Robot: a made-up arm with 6 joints.
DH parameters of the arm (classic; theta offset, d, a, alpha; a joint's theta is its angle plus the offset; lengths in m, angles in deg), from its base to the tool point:
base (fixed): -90 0.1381 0 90
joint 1: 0 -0.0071 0.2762 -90
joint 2: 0 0.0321 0.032 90
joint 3: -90 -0.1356 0.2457 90
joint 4: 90 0.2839 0.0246 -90
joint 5: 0 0.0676 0.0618 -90
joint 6: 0 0.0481 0.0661 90
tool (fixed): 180 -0.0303 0 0
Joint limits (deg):
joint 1: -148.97..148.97
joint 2: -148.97..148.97
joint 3: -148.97..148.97
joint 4: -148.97..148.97
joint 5: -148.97..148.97
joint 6: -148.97..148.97
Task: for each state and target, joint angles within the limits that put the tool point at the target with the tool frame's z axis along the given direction. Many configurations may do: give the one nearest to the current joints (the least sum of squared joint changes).
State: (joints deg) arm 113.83 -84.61 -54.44 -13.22 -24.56 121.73
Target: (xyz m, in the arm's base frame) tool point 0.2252 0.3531 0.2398 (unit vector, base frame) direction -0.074 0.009 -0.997
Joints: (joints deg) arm 116.66 -61.95 -87.67 1.75 -30.18 110.97
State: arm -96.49 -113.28 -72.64 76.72 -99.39 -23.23
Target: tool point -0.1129 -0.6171 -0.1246 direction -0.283 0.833 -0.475
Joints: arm -68.14 -124.28 -107.23 67.89 -109.35 -65.71
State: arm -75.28 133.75 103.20 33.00 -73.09 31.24
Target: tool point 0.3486 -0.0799 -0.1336 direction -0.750 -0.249 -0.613
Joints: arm -19.94 107.54 107.99 -2.36 -52.60 14.97
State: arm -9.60 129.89 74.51 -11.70 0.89 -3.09
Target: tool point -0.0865 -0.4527 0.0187 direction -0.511 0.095 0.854
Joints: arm 21.69 132.28 31.21 12.59 -29.89 2.85
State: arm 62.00 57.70 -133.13 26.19 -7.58 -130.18
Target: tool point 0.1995 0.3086 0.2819 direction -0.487 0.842 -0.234
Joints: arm 95.09 53.11 -132.62 35.91 36.17 -148.97
